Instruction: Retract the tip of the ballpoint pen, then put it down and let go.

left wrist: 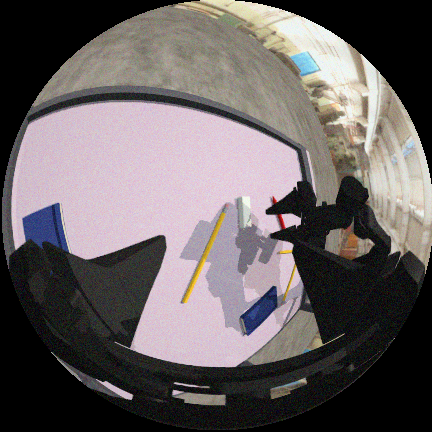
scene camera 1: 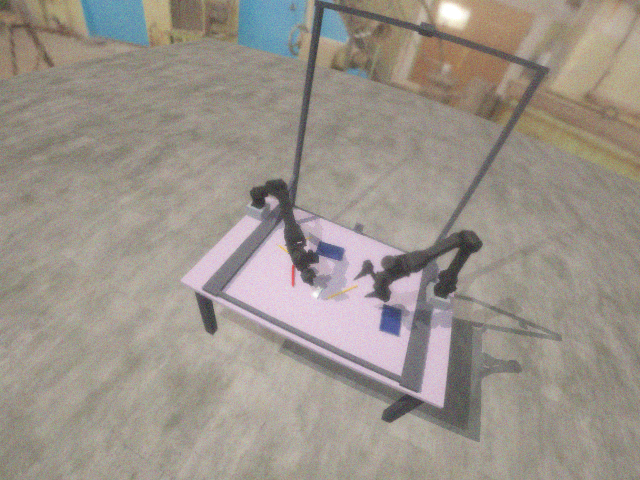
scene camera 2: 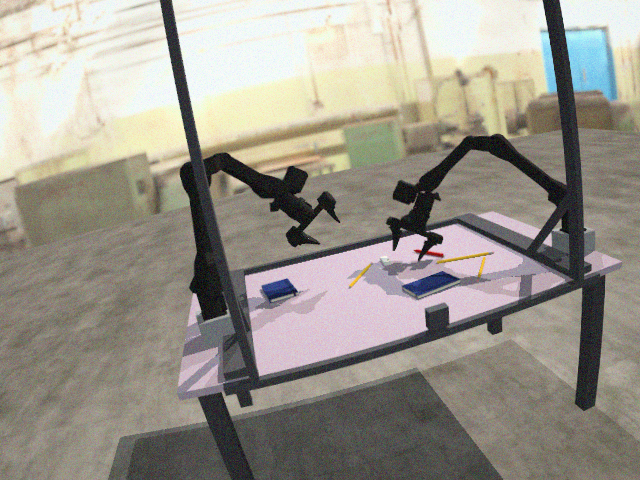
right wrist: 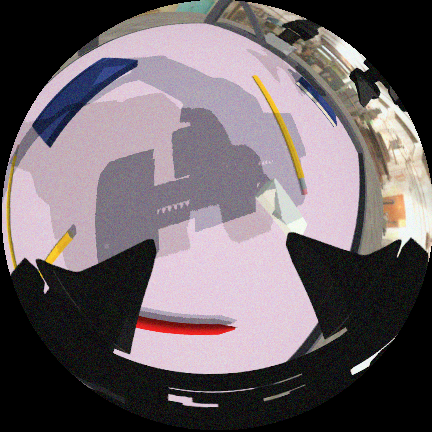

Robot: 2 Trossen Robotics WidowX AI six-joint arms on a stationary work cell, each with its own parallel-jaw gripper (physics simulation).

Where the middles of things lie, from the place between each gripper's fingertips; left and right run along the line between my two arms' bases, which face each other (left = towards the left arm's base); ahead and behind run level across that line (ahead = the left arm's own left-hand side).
The white eraser (right wrist: 274, 199) lies 160 mm to the right of my left hand, 140 mm below it and 20 mm ahead of it. Also, from my left hand: red ballpoint pen (right wrist: 142, 322) (310 mm to the right, 140 mm below).
I see the white eraser 30 mm ahead of my right hand, 60 mm to the left of it and 10 mm below it. The rest, counted from my right hand: red ballpoint pen: 10 mm ahead, 80 mm to the right, 10 mm below.
